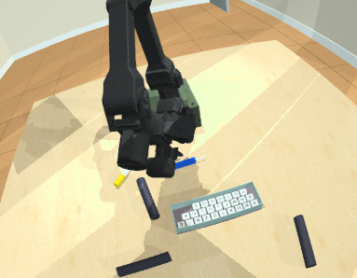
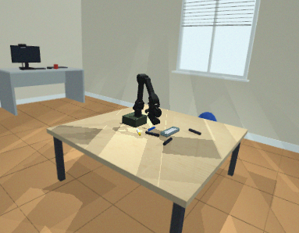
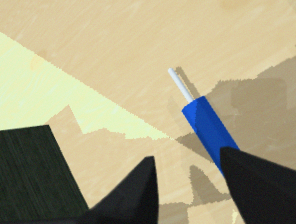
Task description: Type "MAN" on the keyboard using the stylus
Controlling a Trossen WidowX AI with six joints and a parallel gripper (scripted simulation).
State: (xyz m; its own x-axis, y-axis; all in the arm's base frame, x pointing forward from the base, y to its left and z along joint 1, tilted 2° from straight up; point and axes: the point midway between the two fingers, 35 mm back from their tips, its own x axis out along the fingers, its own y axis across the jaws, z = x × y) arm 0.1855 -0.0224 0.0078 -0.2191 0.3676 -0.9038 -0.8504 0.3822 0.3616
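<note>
The blue stylus is 5 cm below my gripper tip, 1 cm to the left of it and 1 cm ahead of it. Round my gripper tip: grey stylus tip: 5 cm to the left, 5 cm below; then white pen with yellow cap: 16 cm to the right, 5 cm below, 1 cm behind.
</note>
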